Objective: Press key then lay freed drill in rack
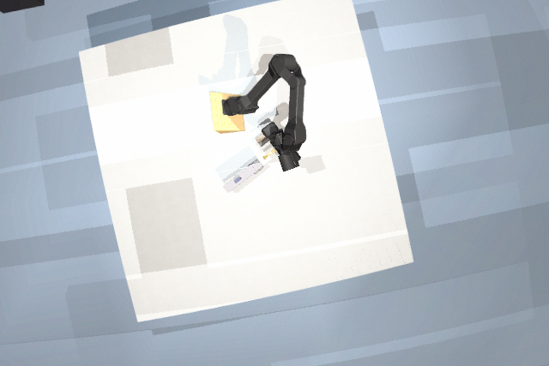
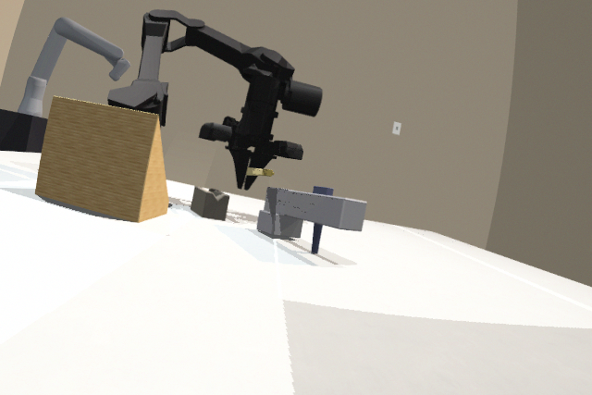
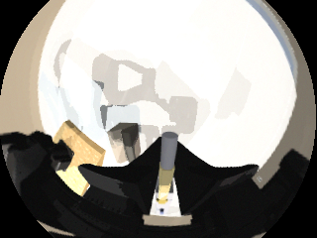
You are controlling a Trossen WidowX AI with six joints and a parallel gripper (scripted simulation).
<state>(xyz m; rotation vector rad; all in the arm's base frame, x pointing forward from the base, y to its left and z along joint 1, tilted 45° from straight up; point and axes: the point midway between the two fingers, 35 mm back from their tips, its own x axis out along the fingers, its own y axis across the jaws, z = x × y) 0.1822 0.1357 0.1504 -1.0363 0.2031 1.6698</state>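
Right now the drill is 20 mm ahead of my gripper tip, 30 mm to the right of it and 40 mm above it. From my gripper tip the other things lie so: key 130 mm ahead, 200 mm to the right; rack block 40 mm behind, 70 mm to the right, 30 mm below; grey housing 110 mm ahead, 170 mm to the right.
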